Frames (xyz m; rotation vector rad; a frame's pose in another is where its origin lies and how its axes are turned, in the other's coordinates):
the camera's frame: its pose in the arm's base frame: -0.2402 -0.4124 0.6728 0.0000 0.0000 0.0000
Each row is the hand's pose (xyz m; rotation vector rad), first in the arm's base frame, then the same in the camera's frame.
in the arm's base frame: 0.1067 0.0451 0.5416 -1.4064 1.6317 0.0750
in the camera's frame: 0.3469 0.4575 -0.1312 -1.4064 1.6317 0.0750
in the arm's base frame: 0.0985 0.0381 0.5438 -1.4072 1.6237 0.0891
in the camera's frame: 0.3387 0.4505 -0.1290 -1.4072 1.6237 0.0891
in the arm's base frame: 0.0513 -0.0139 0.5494 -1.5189 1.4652 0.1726
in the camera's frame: 0.2915 0.3985 -0.1234 -1.5189 1.4652 0.1726
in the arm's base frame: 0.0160 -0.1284 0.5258 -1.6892 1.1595 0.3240
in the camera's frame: 0.2562 0.2840 -0.1470 -1.6892 1.1595 0.3240
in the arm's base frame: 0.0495 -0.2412 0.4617 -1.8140 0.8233 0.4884
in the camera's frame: 0.2897 0.1712 -0.2111 -1.8140 0.8233 0.4884
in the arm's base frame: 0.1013 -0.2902 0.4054 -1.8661 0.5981 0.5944
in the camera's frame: 0.3415 0.1222 -0.2674 -1.8661 0.5981 0.5944
